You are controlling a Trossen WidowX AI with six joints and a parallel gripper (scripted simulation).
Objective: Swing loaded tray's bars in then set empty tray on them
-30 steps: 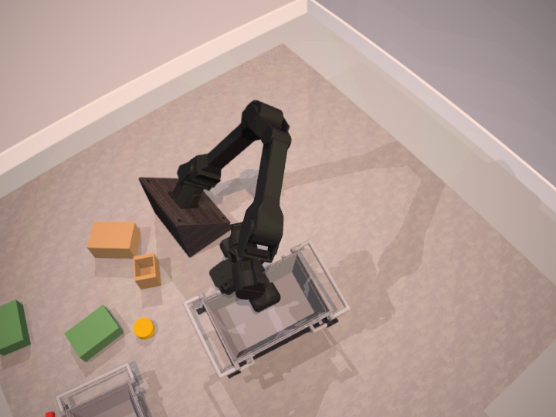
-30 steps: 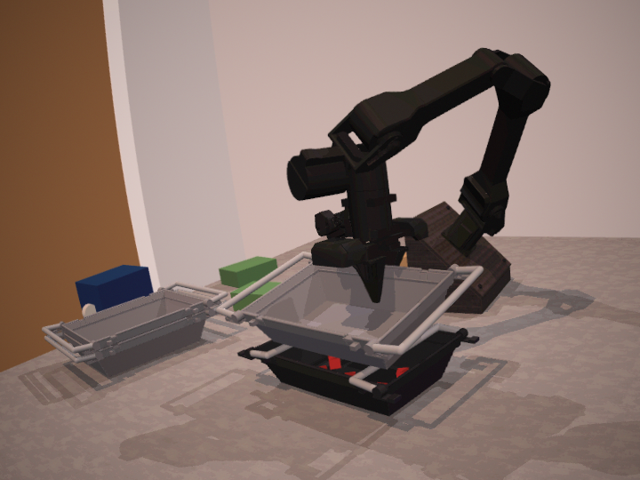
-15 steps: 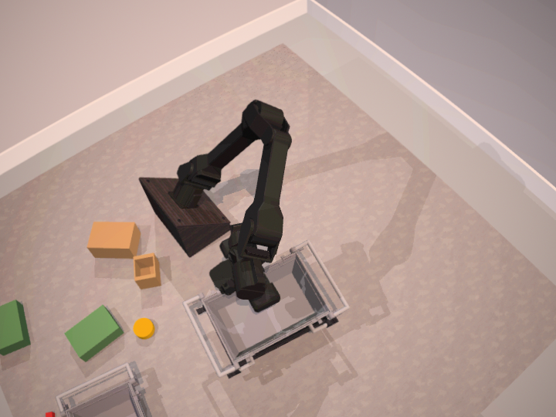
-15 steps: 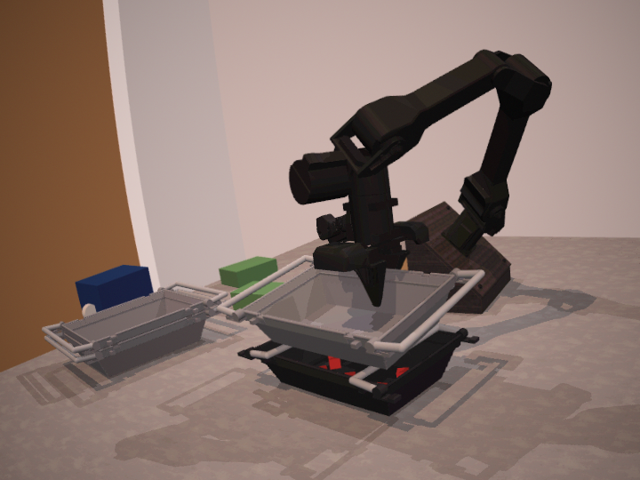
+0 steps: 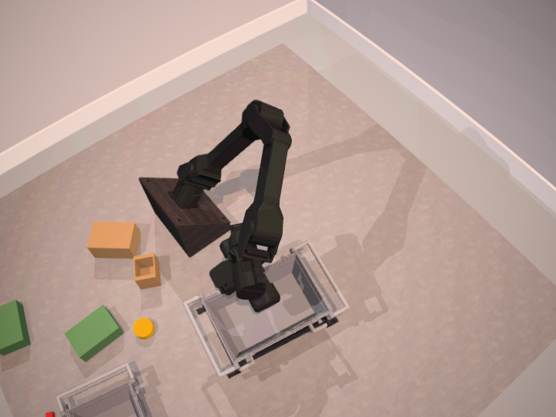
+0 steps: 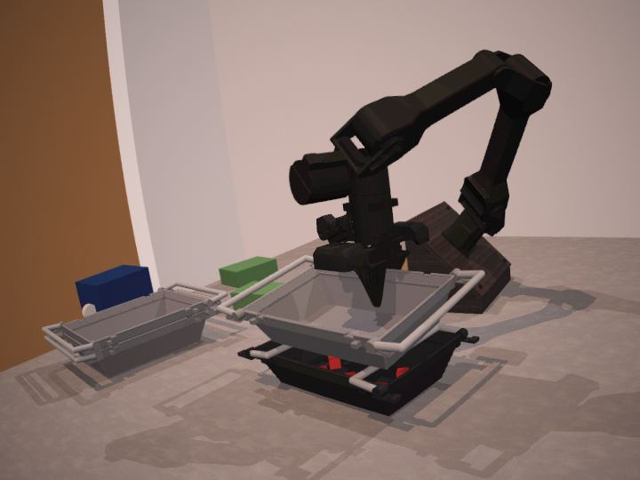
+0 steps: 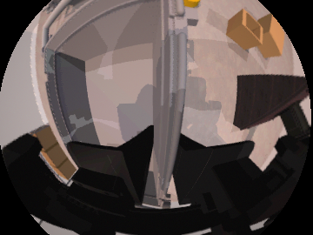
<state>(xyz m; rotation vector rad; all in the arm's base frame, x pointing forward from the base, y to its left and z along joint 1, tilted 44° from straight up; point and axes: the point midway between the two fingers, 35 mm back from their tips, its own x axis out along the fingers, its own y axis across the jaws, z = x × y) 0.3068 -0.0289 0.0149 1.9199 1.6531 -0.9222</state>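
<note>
My gripper tip is now 7 cm short of the grey translucent tray, 2 cm below it and 1 cm to the left of it. The rest, counted from my gripper tip: yellow disc 26 cm to the right, 12 cm behind, 8 cm below; then red cube 57 cm to the right, 9 cm below, 8 cm behind.
</note>
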